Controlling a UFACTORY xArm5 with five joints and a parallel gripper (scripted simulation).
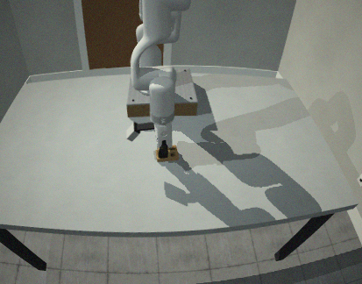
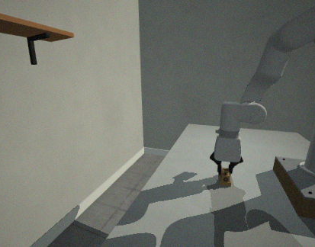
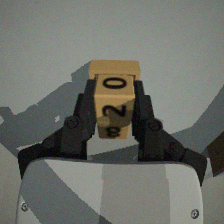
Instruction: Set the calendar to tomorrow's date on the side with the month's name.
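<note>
My hand is 3 cm above the wooden calendar tray and 2 cm to the right of it.
</note>
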